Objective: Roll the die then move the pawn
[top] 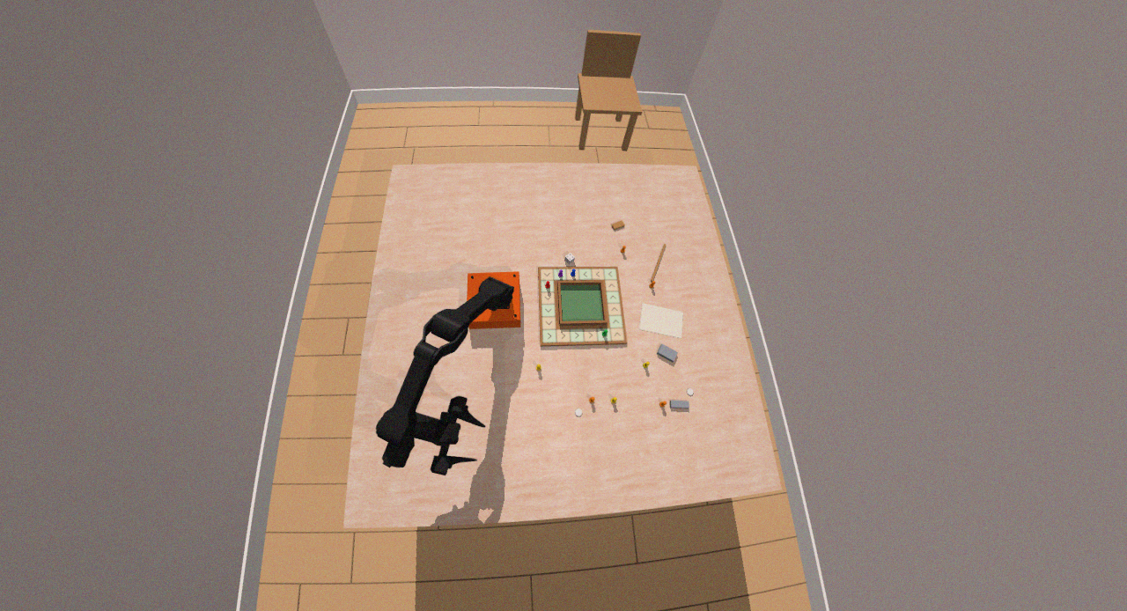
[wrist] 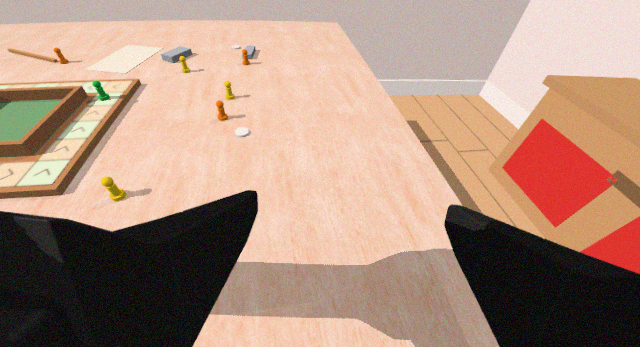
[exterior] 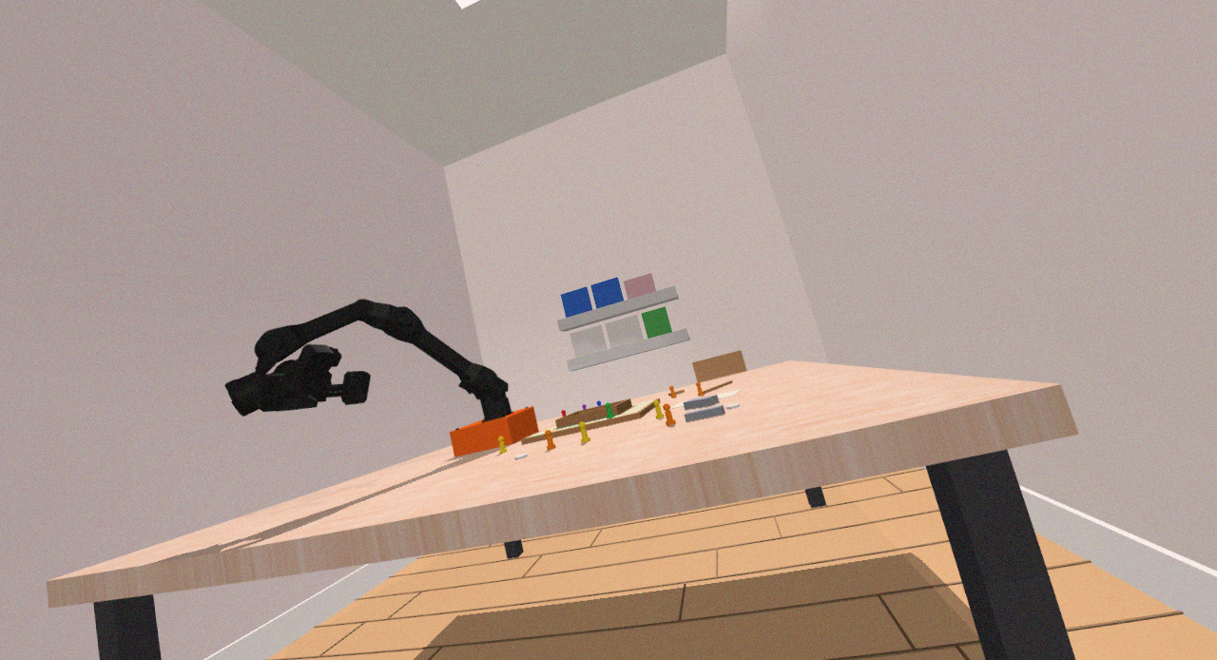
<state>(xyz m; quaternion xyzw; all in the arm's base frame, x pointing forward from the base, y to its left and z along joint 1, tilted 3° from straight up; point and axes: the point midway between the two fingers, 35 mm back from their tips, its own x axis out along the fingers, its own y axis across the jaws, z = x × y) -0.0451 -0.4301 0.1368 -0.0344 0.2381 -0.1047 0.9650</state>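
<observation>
Right now my gripper tip is 250 mm short of the white die, 640 mm to the right of it and 160 mm above it. Also, from my gripper tip: red pawn: 170 mm ahead, 520 mm to the left, 140 mm below; then purple pawn: 220 mm ahead, 570 mm to the left, 140 mm below; then green pawn: 360 mm ahead, 350 mm to the left, 140 mm below.
</observation>
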